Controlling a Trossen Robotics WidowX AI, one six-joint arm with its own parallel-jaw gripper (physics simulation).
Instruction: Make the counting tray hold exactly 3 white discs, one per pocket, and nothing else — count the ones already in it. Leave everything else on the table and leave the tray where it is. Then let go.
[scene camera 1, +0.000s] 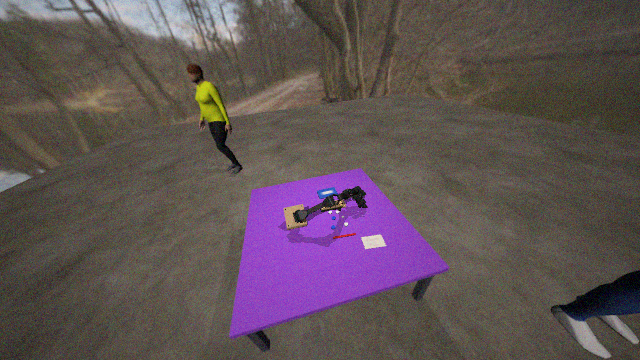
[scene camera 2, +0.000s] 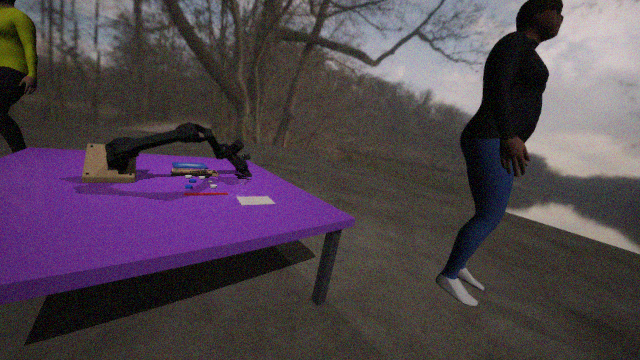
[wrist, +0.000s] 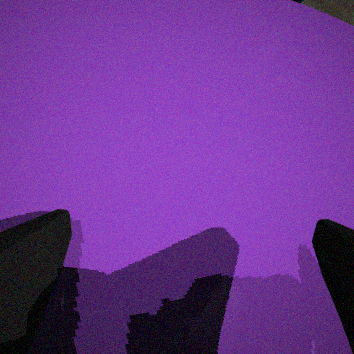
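Observation:
The tan wooden tray lies beside the arm, partly covered by it in scene camera 1; its pockets are too small to read. White discs lie on the table near it: one white disc, a second white disc and a third white disc farther out. A blue disc and another blue disc lie among them. My gripper is open and empty, low over the table beyond the tray's far end.
A blue container with a pale middle lies behind the wooden tray. A red stick and a white card lie on the near side of the discs. Two people stand beyond the purple table.

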